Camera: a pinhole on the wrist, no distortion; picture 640 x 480 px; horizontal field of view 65.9 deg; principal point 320.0 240.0 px. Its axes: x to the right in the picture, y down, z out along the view. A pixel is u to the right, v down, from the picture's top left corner.
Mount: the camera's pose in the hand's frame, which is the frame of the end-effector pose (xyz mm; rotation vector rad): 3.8 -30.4 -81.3 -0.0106 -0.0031 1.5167
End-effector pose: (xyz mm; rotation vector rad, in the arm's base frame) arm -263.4 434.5 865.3 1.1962 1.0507 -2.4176
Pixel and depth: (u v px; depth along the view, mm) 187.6 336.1 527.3
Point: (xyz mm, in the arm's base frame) -538.2 229.3 1211.7
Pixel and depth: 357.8 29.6 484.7
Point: -635.5 172.2 870.3
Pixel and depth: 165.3 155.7 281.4
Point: -470.1 383.3 971.6
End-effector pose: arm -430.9 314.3 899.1 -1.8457 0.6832 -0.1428
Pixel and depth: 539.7 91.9 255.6
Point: -320.1 396.7 741.2
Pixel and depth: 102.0 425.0 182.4
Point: -406.6 457.9 971.2
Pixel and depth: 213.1 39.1 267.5
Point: -229.5 434.6 886.1
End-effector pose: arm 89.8 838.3 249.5 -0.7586 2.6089 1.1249
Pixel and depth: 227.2 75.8 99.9
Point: 86.4 809.6 192.0
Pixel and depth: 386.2 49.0 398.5
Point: -58.1 1019.0 -18.4
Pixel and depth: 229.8 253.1 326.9
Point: 141.1 969.4 29.4
